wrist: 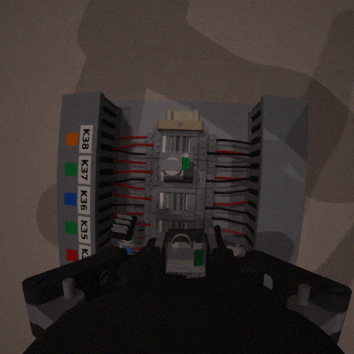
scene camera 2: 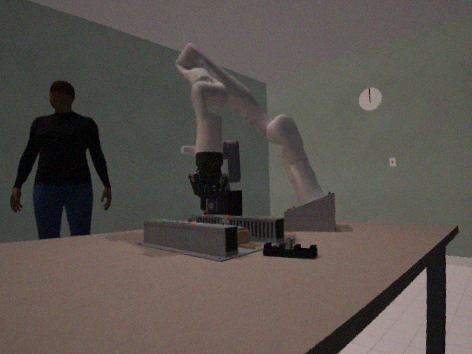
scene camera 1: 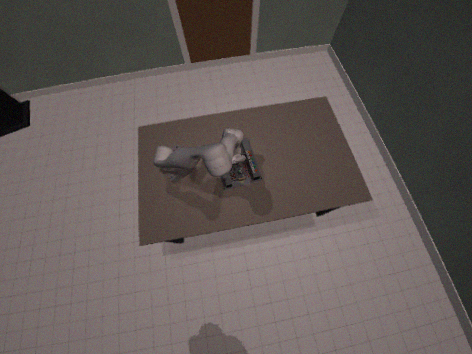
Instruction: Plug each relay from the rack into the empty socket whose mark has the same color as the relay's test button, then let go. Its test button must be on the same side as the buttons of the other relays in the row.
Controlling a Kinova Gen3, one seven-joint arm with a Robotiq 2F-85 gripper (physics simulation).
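Frame: origin at the arm's base, x ahead, y left, z up, level; centimetres.
Seen in the pictures: gripper, fingertip midpoint: (scene camera 2: 209, 212); arm's base, origin of the base link: (scene camera 2: 311, 200).
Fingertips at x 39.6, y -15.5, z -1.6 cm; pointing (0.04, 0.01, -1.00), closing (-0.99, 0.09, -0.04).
Pixels of each thing's middle, then the offset from my fingertips to it.
- black rack, body centre: (scene camera 2: 289, 250) dx +6.1, dy +25.7, dz -6.9 cm
- upright relay, body centre: (scene camera 2: 289, 242) dx +6.1, dy +25.7, dz -5.4 cm
My gripper (scene camera 2: 211, 206) (wrist: 185, 244) is shut on a clear relay (wrist: 184, 259) with a green test button, on the right in the wrist view. It is low over the row, just below the K35 socket (wrist: 174, 225) in that view, which is partly covered. A relay (wrist: 173, 166) with its green button also on the right sits in the K37 row place. The sockets K38 (wrist: 176, 144) and K36 (wrist: 173, 201) are empty. The marks read orange K38 (wrist: 72, 139), green K37 (wrist: 71, 169), blue K36 (wrist: 70, 199), green K35 (wrist: 71, 228). The black rack (scene camera 2: 290, 251) holds an upright relay (scene camera 2: 289, 241).
Grey wire ducts (wrist: 281, 175) (scene camera 2: 185, 237) flank the row. A tipped relay (wrist: 123, 227) with a blue button lies by the left duct. Another pale object (wrist: 235, 249) shows right of the fingers, mostly hidden. A beige end stop (wrist: 180, 125) closes the row. A person (scene camera 2: 62, 150) stands behind the table.
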